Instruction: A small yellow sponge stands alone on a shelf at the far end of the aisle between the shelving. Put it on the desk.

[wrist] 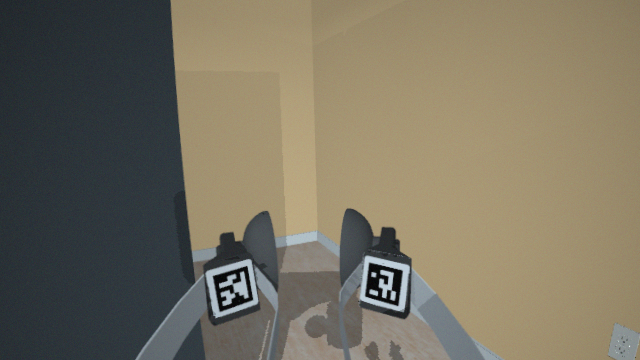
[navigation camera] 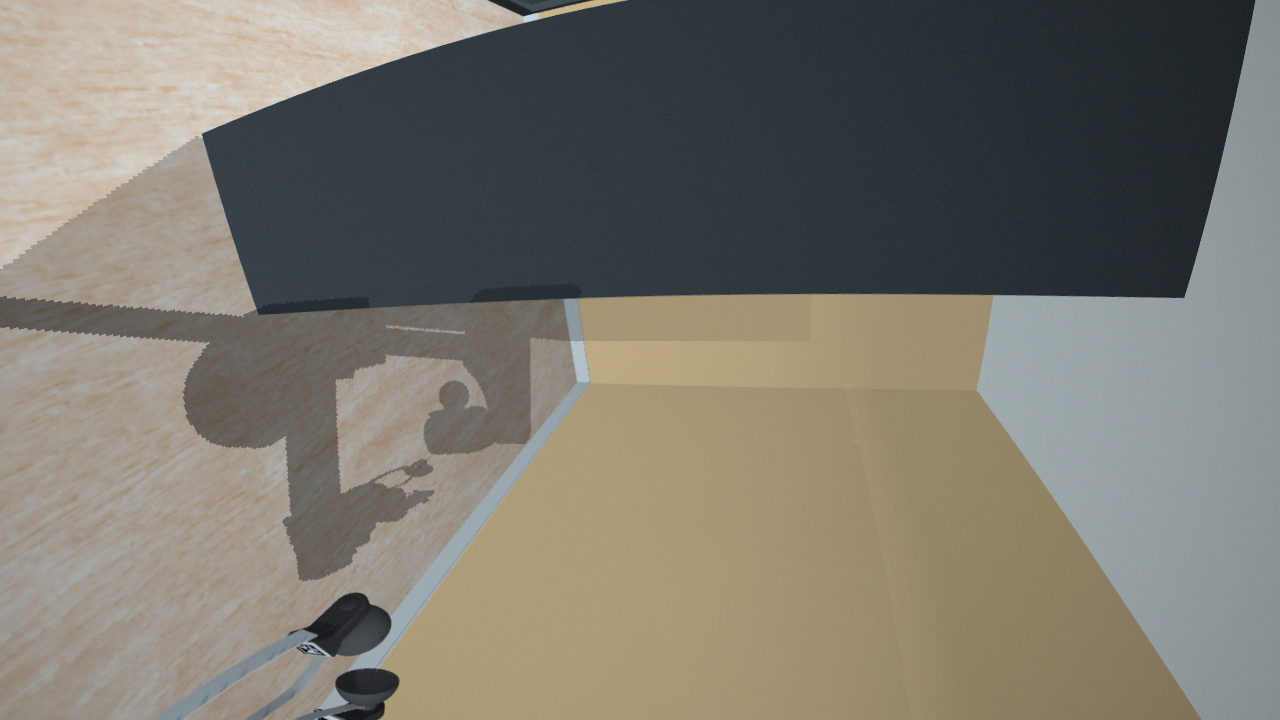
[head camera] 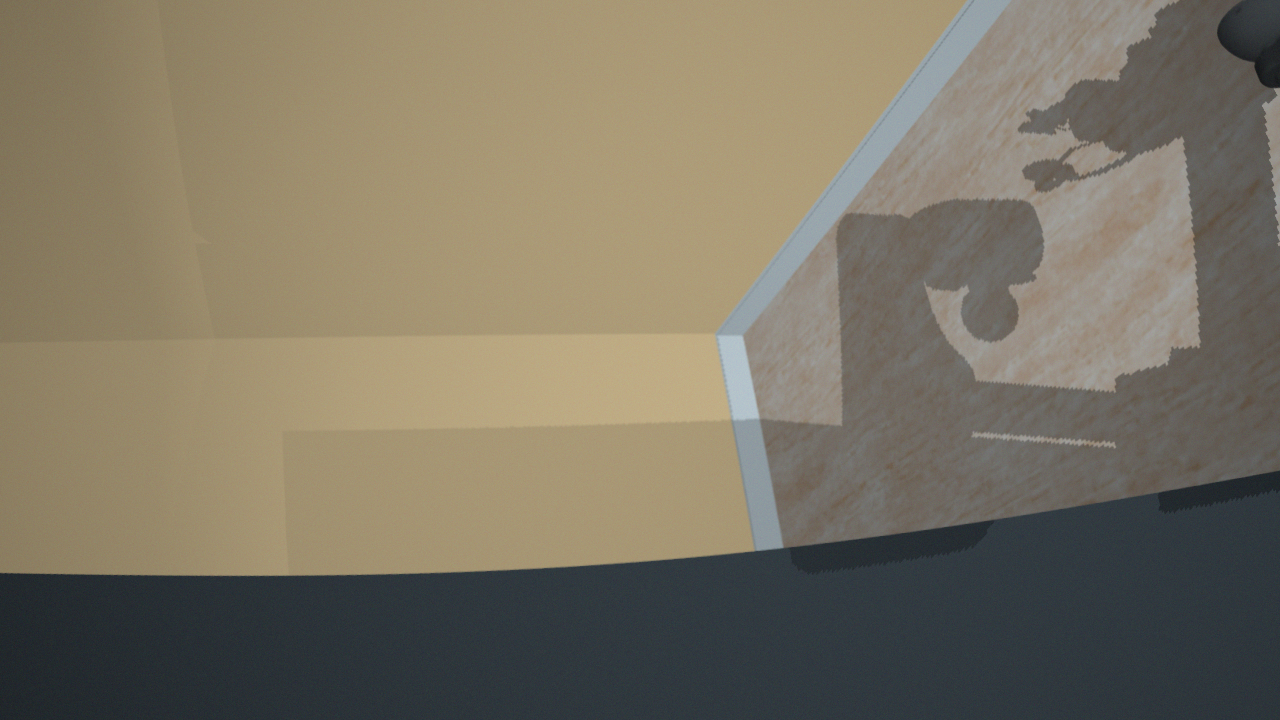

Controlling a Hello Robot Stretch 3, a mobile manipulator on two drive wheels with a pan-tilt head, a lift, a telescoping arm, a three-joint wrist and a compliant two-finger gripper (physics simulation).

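Frame: origin at the robot's base, x ahead, y left, z up, level; metres.
Seen in the pictures: gripper, fingertip midpoint: [wrist: 308, 238] [navigation camera: 384, 641].
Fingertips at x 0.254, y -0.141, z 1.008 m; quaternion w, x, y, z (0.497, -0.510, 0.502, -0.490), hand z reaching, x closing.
A point is followed by its place in that frame.
My gripper [wrist: 308, 238] @[x 0.254, y -0.141, z 1.009 m] [navigation camera: 365, 653] @[x 0.254, y -0.141, z 1.009 m] is open, with a gap between its two dark cups and no object between them. It hangs above the floor, facing a room corner in the wrist view. In the head camera view a dark part of it shows at the top right edge. The yellow sponge and the desk do not show in these views. The plain dark side of a shelving unit [head camera: 537, 644] @[x 0.788, y 0.202, z 1.152 m] [navigation camera: 716, 161] @[x 0.731, y 0.335, z 1.166 m] [wrist: 85, 175] @[x 0.737, y 0.322, z 0.975 m] stands close by, on the left in the wrist view. Its shelves are hidden from here.
A tan wall [head camera: 447, 179] @[x 2.234, y -0.469, z 1.030 m] [navigation camera: 716, 537] @[x 1.812, y -0.650, z 1.050 m] [wrist: 475, 150] @[x 1.437, y -0.810, z 0.928 m] meets another wall stretch in a corner, with a pale baseboard [head camera: 859, 170] @[x 2.100, y -0.512, z 0.048 m] [navigation camera: 483, 519] @[x 1.740, y -0.666, z 0.075 m] [wrist: 297, 240] @[x 2.879, y 0.022, z 0.032 m] along the floor [head camera: 1109, 295] @[x 1.291, y -0.137, z 0.000 m] [navigation camera: 89, 420] @[x 0.429, y -0.086, z 0.001 m] [wrist: 310, 255] @[x 2.616, y -0.092, z 0.001 m]. The robot's shadow lies on the floor. A wall outlet [wrist: 623, 341] @[x 0.867, y -1.047, z 0.413 m] shows low on the right.
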